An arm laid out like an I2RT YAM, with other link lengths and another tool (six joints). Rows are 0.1 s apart.
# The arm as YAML. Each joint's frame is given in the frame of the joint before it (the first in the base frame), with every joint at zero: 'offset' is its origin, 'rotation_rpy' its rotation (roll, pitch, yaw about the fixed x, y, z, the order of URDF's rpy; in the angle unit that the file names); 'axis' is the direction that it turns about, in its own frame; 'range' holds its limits. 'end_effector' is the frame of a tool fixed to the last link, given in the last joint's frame.
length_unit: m
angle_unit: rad
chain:
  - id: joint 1
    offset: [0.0, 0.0, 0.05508]
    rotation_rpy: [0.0, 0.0, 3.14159]
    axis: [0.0, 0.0, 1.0]
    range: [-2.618, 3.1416]
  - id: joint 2
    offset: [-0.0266, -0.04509, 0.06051]
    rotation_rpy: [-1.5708, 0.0, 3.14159]
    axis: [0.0, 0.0, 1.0]
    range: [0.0, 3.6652]
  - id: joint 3
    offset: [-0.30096, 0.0, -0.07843]
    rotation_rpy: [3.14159, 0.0, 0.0]
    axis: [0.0, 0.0, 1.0]
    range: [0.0, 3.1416]
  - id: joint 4
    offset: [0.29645, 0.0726, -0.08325]
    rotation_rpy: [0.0, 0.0, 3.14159]
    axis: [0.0, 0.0, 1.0]
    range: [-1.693, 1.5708]
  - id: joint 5
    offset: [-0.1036, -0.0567, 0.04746]
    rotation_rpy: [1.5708, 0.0, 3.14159]
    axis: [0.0, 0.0, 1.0]
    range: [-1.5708, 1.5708]
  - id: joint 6
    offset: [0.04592, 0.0, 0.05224]
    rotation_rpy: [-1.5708, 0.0, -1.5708]
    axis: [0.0, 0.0, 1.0]
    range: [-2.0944, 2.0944]
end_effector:
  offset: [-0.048, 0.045, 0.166]
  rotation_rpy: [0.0, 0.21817, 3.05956]
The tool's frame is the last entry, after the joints.
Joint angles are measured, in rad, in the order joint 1, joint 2, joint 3, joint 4, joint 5, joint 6. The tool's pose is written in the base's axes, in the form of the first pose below.
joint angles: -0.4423, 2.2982, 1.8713, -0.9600, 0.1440, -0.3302
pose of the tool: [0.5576 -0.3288 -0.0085 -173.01 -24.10 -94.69]
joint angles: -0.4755, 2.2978, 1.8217, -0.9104, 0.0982, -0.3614
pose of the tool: [0.5500 -0.3363 -0.0256 -172.31 -21.93 -94.65]
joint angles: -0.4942, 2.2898, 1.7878, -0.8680, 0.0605, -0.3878
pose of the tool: [0.5500 -0.3392 -0.0313 -170.72 -20.58 -94.40]
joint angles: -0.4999, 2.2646, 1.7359, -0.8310, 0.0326, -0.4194
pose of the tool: [0.5484 -0.3337 -0.0338 -169.69 -19.70 -92.98]
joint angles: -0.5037, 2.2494, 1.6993, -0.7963, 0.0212, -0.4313
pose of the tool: [0.5476 -0.3324 -0.0357 -168.76 -19.59 -92.71]
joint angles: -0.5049, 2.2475, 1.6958, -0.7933, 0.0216, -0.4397
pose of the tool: [0.5474 -0.3327 -0.0356 -168.75 -19.73 -92.31]
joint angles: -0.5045, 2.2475, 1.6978, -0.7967, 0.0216, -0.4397
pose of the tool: [0.5473 -0.3324 -0.0352 -168.83 -19.70 -92.27]
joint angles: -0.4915, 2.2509, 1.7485, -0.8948, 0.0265, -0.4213
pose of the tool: [0.5412 -0.3221 -0.0283 -171.59 -18.47 -91.71]
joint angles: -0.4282, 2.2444, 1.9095, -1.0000, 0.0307, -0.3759
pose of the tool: [0.5815 -0.3008 0.0310 -167.96 -19.72 -91.87]
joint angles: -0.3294, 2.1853, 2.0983, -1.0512, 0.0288, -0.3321
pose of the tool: [0.6423 -0.2559 0.1488 -156.15 -22.61 -92.83]
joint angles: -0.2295, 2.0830, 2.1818, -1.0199, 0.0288, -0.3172
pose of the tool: [0.6753 -0.1939 0.2666 -142.76 -24.99 -93.26]
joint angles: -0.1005, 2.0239, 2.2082, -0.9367, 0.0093, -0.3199
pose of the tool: [0.7025 -0.1019 0.3419 -132.06 -25.62 -89.59]
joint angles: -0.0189, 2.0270, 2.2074, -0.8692, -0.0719, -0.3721
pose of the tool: [0.7228 -0.0243 0.3582 -127.84 -25.33 -81.26]
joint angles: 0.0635, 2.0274, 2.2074, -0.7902, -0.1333, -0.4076
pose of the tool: [0.7332 0.0512 0.3816 -122.61 -25.70 -74.76]
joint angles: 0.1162, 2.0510, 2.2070, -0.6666, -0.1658, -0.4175
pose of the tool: [0.7489 0.0996 0.4022 -116.18 -26.31 -72.69]
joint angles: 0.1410, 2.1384, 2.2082, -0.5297, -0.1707, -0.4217
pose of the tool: [0.7821 0.1246 0.3803 -112.95 -26.90 -72.36]
